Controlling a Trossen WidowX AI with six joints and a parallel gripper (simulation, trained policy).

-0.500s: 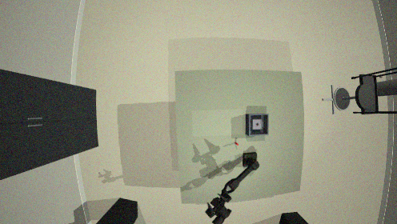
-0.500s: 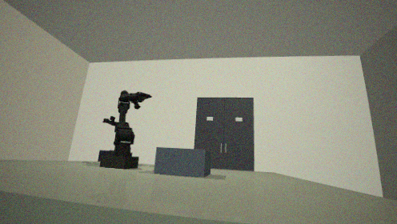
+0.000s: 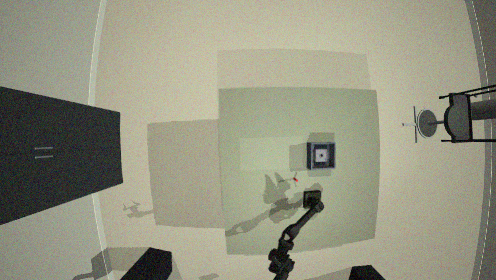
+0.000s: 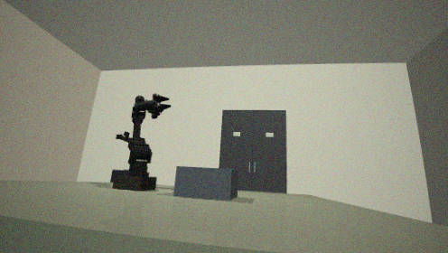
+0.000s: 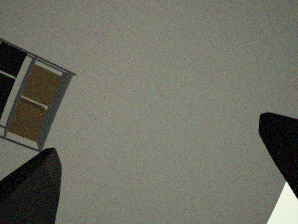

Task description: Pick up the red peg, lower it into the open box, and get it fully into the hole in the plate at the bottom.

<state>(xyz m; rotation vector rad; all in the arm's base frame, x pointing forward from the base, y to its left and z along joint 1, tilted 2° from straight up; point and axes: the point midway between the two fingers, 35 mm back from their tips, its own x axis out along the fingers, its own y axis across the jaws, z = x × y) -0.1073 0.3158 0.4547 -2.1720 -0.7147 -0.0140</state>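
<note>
My gripper tip is 48 cm above the red peg, 25 cm short of it and 18 cm to the left of it. The rest, counted from my gripper tip: box 50 cm below, 44 cm ahead, 35 cm to the right; light grey plate 48 cm below, 44 cm ahead, 35 cm to the right.
</note>
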